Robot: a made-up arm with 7 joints.
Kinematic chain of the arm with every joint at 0, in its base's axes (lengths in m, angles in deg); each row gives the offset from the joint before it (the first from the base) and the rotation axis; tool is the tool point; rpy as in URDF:
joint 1: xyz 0 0 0.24 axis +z
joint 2: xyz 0 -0.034 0.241 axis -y
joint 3: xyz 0 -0.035 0.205 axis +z
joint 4: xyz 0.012 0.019 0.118 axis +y
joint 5: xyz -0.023 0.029 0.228 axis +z
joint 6: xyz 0 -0.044 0.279 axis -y
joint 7: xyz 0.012 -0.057 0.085 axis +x
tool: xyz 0 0 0 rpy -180 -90 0
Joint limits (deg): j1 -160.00..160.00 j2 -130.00..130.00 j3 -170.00..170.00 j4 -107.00..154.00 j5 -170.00..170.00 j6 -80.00..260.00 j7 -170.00..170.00
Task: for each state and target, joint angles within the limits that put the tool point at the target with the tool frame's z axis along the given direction. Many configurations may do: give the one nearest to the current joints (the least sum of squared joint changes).
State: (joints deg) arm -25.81 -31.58 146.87 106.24 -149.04 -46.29 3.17
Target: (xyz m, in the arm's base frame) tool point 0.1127 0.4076 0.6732 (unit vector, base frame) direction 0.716 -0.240 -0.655
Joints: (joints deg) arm -19.29 -70.05 109.68 132.01 -101.69 -32.50 3.17
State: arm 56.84 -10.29 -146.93 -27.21 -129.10 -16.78 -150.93
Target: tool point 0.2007 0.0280 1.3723 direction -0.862 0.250 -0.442
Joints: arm 53.82 -10.16 -128.33 19.90 -114.92 -39.61 -150.93
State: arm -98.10 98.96 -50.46 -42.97 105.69 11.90 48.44
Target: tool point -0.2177 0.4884 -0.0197 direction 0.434 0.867 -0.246
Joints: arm -48.80 92.67 -28.71 -74.57 73.88 45.17 48.44
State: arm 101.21 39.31 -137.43 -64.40 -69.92 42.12 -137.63
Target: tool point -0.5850 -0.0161 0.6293 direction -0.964 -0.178 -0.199
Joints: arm 59.76 70.40 -89.64 -73.83 -52.33 59.88 -137.63
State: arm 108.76 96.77 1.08 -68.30 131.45 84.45 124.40
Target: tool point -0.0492 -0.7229 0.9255 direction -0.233 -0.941 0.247
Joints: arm 85.43 53.75 -18.86 -22.26 124.08 87.90 124.40
